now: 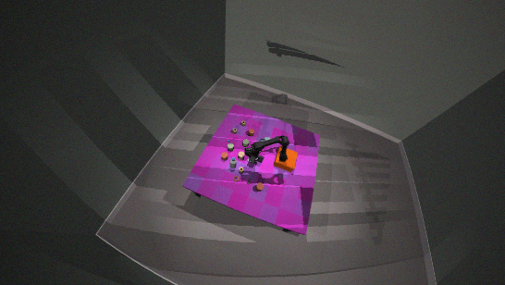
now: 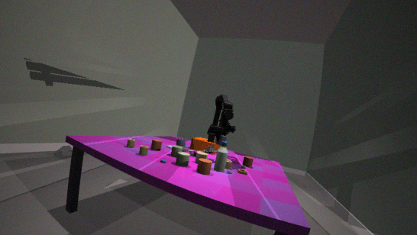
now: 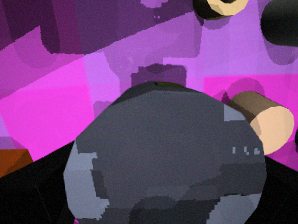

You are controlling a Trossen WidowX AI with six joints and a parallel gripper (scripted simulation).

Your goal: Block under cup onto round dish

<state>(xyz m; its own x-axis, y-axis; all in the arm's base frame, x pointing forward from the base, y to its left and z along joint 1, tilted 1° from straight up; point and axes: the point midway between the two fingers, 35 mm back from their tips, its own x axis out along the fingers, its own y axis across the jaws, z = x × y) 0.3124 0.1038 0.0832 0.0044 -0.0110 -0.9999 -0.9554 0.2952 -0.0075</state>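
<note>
Now: the grey block 50 mm to the right of my gripper tip and 60 mm below it. Also, from my gripper tip: blue-grey cup: 10 mm ahead, 20 mm to the left, 10 mm above; then grey bottle: 190 mm ahead, 40 mm to the left, 40 mm below.
</note>
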